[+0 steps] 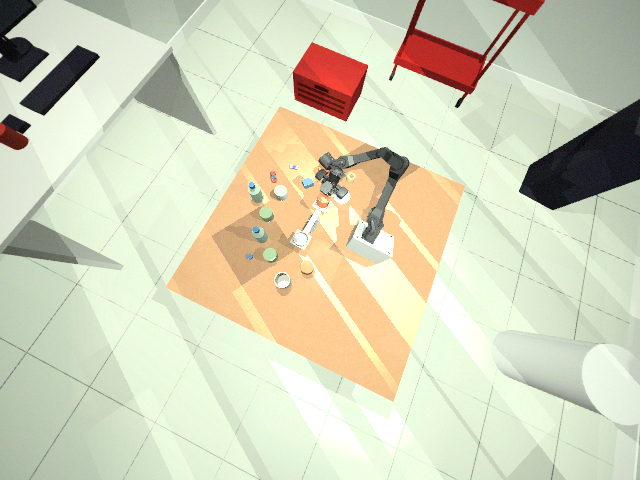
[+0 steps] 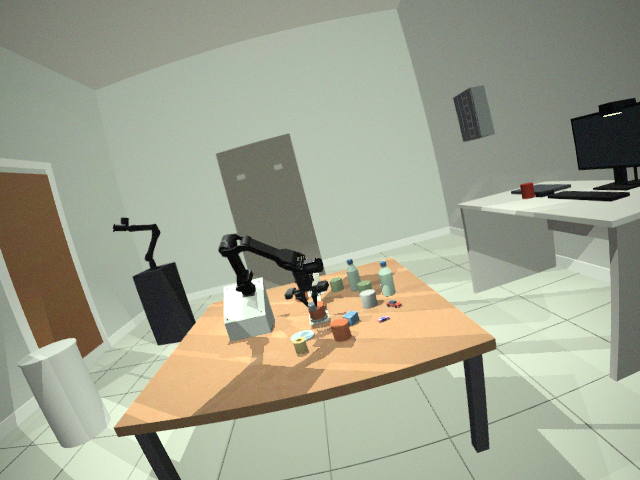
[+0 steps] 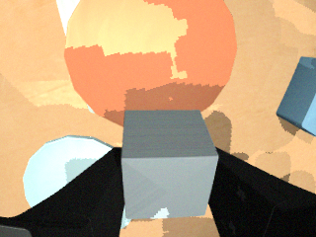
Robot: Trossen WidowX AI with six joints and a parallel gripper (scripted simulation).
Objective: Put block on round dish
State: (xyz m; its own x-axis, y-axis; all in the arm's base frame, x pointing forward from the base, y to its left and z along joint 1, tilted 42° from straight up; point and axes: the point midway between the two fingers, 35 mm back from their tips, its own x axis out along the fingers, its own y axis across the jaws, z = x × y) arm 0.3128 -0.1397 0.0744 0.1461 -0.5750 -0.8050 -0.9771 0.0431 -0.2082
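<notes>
The pale blue round dish is 70 mm behind my gripper tip, 60 mm to the right of it and 100 mm below it. Also, from my gripper tip: grey block: right at my gripper tip; then blue block: 150 mm ahead, 20 mm to the right, 80 mm below; then balance beam: 180 mm to the left, 60 mm below.
</notes>
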